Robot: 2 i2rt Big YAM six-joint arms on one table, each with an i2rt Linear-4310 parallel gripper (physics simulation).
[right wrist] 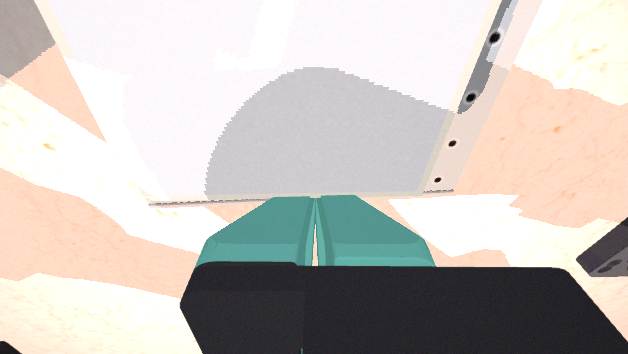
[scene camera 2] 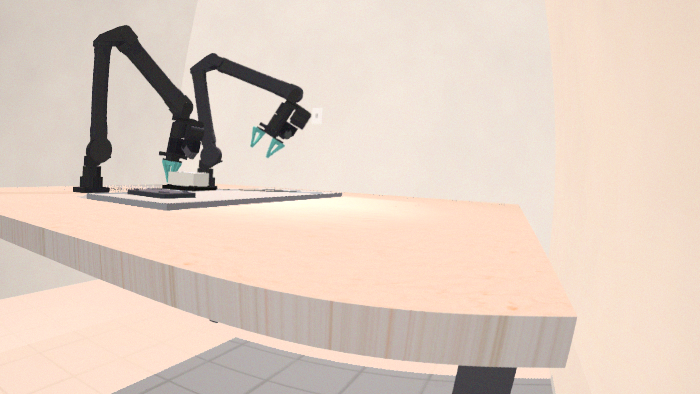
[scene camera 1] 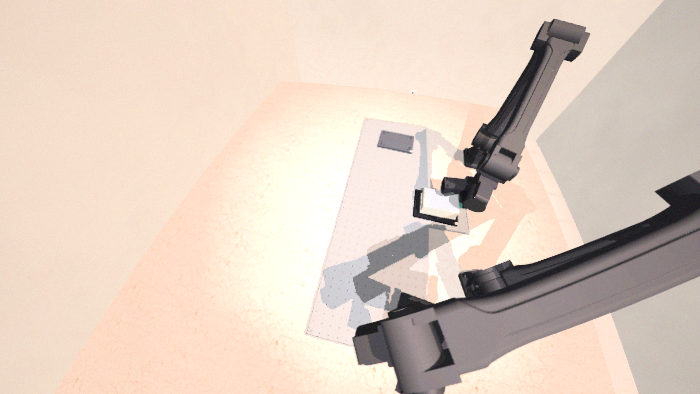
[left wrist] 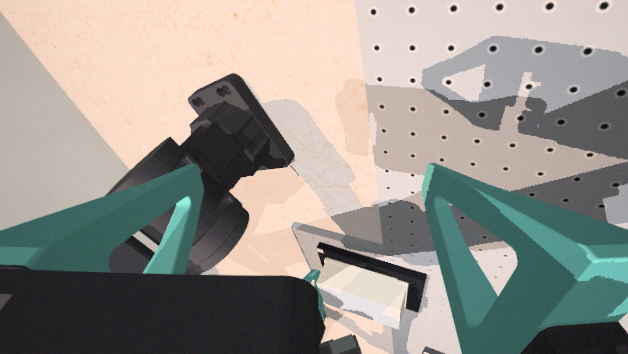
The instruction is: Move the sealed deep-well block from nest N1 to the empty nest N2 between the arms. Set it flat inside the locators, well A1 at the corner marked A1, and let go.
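Seen in the pictures: left gripper, fingertip midpoint: (scene camera 2: 258,152) (left wrist: 312,176); right gripper, fingertip midpoint: (right wrist: 315,177) (scene camera 2: 168,183) (scene camera 1: 460,207) (left wrist: 316,270); left arm's base at its link origin: (scene camera 1: 476,291) (left wrist: 245,124); right arm's base at its link origin: (scene camera 2: 91,191) (scene camera 1: 472,160).
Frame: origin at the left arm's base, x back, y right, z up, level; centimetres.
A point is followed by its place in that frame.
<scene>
The white sealed block (scene camera 1: 435,203) @(x -6.6, y 29.0, z 6.7 cm) sits in a black nest frame (scene camera 1: 419,211) @(x -11.1, y 28.5, z 2.9 cm) on the perforated baseplate (scene camera 1: 386,230) @(x -24.5, y 23.4, z 1.3 cm). It also shows in the left wrist view (left wrist: 362,292) @(x -6.1, y 26.4, z 6.0 cm) and in scene camera 2 (scene camera 2: 188,178) @(x -6.1, y 35.3, z 4.9 cm). My right gripper (scene camera 2: 170,169) @(x 4.9, y 28.1, z 2.9 cm) (right wrist: 315,200) @(x 4.9, y 28.1, z 2.9 cm) is shut and empty, with its tips at the block's edge; the block's white top (right wrist: 281,88) @(x -1.2, y 29.0, z 6.8 cm) fills that view. I cannot tell whether the block lies flat. My left gripper (scene camera 2: 266,141) @(x -21.0, y -4.0, z 14.7 cm) (left wrist: 312,176) @(x -21.0, y -4.0, z 14.7 cm) is open and empty, high in the air away from the block. A dark grey empty nest plate (scene camera 1: 395,141) @(x -10.7, y 66.4, z 2.5 cm) lies farther along the baseplate.
The left arm's dark links (scene camera 1: 513,313) @(x -25.0, y -2.8, z 43.4 cm) cross the foreground of scene camera 1 and hide its gripper. The right arm's base (left wrist: 237,127) stands on the wooden table beside the baseplate. The table edge (scene camera 2: 342,323) @(x -57.3, y 138.3, z -1.6 cm) is far from the nests.
</scene>
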